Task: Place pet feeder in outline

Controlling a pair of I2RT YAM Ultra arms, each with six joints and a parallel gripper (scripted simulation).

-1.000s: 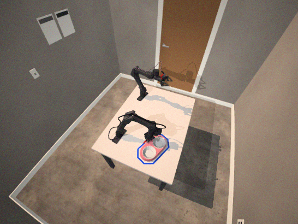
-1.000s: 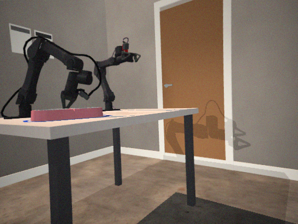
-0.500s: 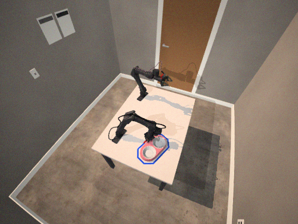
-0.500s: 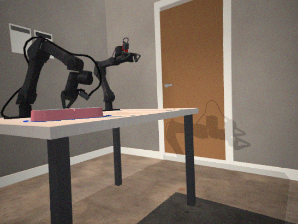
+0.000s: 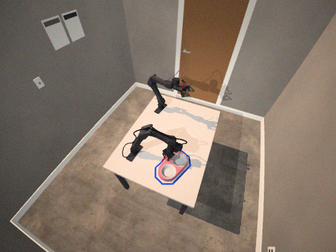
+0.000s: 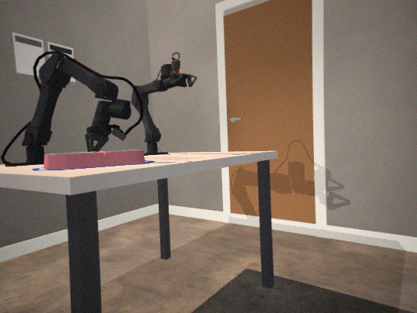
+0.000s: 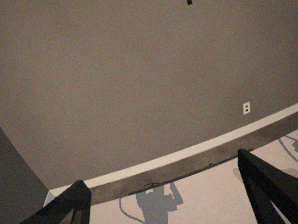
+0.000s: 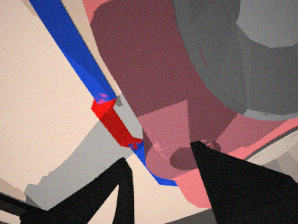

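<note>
The pet feeder is 70 mm ahead of my right hand, 30 mm to the right of it and 20 mm below it. From my right hand the other things lie so: blue taped outline (80 mm ahead, 40 mm below, 30 mm to the right).
</note>
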